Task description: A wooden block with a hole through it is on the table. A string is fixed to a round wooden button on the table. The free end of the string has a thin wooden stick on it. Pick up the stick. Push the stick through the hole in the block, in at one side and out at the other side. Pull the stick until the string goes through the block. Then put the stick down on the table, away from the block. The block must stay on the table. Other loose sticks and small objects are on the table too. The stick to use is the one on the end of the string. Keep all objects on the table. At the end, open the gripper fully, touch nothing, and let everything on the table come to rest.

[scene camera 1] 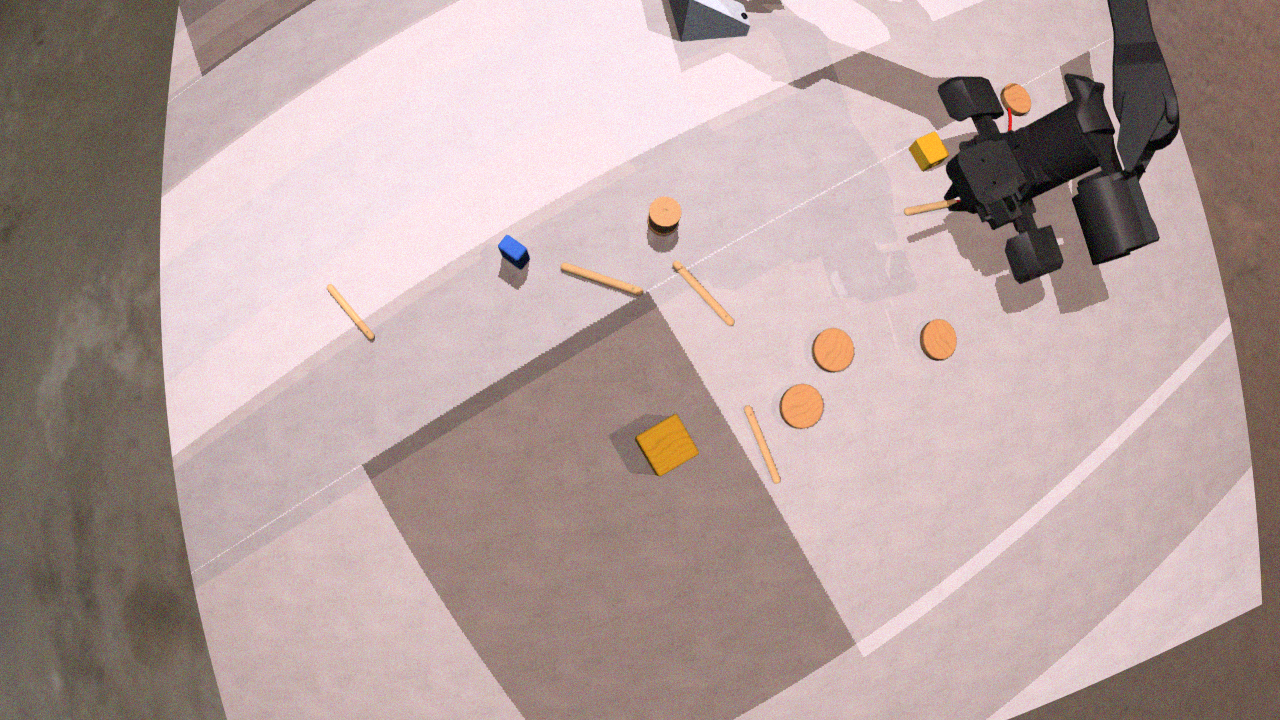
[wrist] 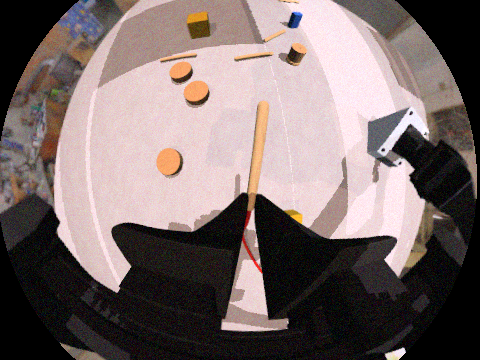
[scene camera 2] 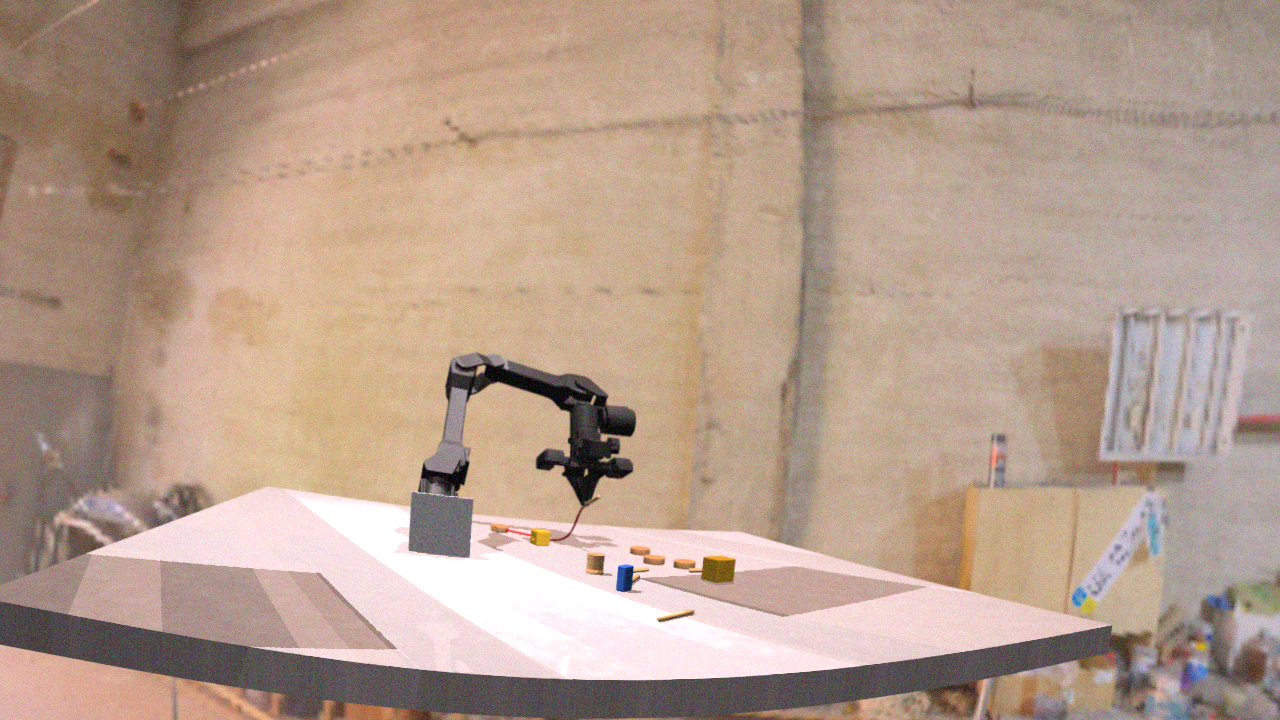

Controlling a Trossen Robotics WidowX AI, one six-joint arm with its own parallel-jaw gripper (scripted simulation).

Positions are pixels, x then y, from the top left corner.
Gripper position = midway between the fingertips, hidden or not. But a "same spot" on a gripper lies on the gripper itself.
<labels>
my gripper: scene camera 1 948,203; wrist; scene camera 2
same spot on my gripper: (wrist: 342,288) = (scene camera 2: 581,465)
</labels>
